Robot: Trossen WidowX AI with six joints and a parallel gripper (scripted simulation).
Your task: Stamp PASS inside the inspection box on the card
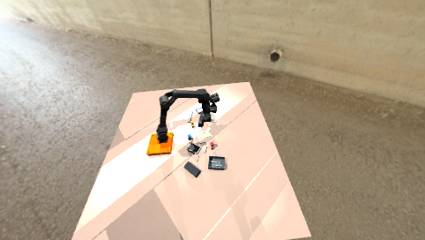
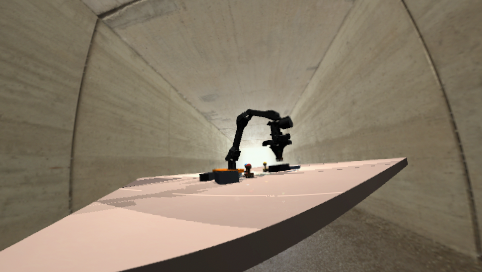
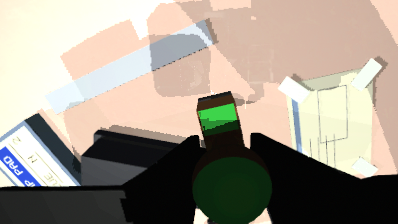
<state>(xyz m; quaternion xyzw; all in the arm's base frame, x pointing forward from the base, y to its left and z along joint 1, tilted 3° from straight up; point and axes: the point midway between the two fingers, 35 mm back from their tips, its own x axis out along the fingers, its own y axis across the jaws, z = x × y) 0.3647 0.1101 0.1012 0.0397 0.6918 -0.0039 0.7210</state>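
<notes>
The grey-blue strip is 8 cm below my gripper tip, 7 cm to the left of it and 3 cm ahead of it. Round my gripper tip: blue-topped stamp: 16 cm behind, 13 cm to the right, 6 cm below; then card: 9 cm to the right, 8 cm below, 4 cm behind; then green-knobbed pass stamp: right at my gripper tip.
</notes>
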